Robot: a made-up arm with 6 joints.
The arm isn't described. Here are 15 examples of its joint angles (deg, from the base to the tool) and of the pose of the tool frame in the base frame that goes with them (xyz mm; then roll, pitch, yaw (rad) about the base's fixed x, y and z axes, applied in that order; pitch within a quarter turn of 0, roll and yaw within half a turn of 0).
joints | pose
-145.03 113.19 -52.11 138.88 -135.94 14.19 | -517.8 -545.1 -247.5 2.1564 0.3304 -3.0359
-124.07 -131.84 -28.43 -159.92 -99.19 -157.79 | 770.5 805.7 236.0 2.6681 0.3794 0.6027
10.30 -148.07 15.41 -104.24 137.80 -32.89 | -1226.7 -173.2 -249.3 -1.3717 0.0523 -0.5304
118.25 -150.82 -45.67 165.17 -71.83 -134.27 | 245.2 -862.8 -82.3 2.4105 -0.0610 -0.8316
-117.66 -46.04 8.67 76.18 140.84 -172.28 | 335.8 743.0 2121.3 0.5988 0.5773 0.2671
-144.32 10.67 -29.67 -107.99 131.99 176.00 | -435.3 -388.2 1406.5 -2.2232 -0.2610 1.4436
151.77 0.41 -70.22 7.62 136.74 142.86 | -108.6 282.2 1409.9 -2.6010 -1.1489 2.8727
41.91 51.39 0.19 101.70 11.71 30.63 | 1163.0 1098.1 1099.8 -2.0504 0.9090 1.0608
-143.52 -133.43 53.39 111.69 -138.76 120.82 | 1300.9 870.4 -631.3 -0.1713 0.1532 3.1098
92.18 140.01 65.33 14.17 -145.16 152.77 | 151.3 1096.5 -1039.1 0.5600 -0.7013 -1.3487
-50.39 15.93 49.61 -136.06 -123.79 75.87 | 711.9 -635.5 2111.0 -0.6955 -0.1907 1.6344
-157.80 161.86 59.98 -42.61 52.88 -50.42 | -220.0 68.4 -1287.0 0.6804 0.7914 2.6532
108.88 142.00 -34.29 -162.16 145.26 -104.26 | -264.1 186.7 -494.1 -0.9319 -0.6366 1.6815
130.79 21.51 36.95 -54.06 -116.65 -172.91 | -639.6 920.1 1858.5 -1.6743 0.6752 -2.0453
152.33 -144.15 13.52 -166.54 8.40 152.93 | 1091.4 -790.8 -282.7 -2.9217 -0.5320 -0.4435
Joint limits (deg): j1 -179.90..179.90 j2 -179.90..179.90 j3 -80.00..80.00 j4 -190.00..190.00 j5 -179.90..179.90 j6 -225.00..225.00
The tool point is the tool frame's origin. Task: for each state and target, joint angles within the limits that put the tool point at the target. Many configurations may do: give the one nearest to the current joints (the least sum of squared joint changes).
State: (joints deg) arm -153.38 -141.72 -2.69 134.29 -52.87 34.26
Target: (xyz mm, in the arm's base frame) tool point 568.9 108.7 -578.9
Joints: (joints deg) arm -153.54 -179.78 -34.36 141.71 -52.87 34.26
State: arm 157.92 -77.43 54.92 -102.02 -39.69 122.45
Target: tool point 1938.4 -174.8 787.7
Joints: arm 179.70 -89.88 80.00 -145.90 -39.69 122.45
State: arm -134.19 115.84 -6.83 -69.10 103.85 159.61
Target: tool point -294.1 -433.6 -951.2
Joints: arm -117.65 139.01 28.17 -72.66 103.85 159.61
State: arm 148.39 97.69 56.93 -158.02 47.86 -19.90
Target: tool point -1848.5 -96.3 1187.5
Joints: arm 177.06 65.09 73.76 -163.81 47.86 -19.90
